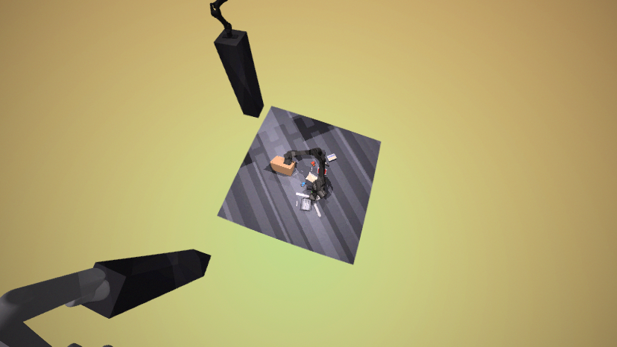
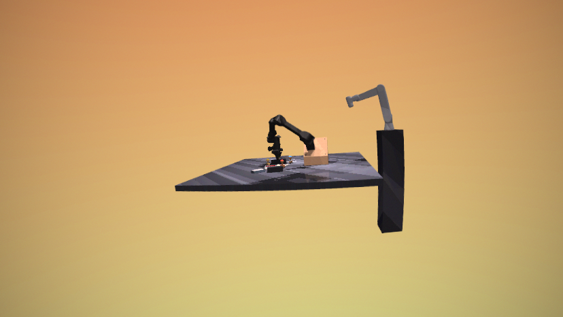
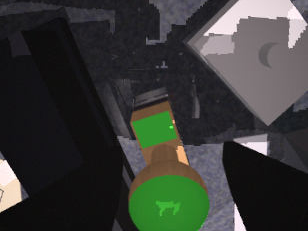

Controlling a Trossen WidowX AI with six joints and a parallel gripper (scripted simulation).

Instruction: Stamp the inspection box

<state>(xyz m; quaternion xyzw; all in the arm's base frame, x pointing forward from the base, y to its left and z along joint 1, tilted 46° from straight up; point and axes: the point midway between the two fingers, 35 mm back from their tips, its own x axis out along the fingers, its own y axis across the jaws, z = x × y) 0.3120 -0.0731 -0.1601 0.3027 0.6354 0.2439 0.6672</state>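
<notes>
Now: the green-topped stamp 10 mm below my gripper tip. Also, from my gripper tip: grey block 40 mm ahead, 40 mm to the right, 10 mm below; blue stamp 120 mm behind, 50 mm to the left, 10 mm below; dark flat slab 10 mm behind, 40 mm to the left, 10 mm below.
</notes>
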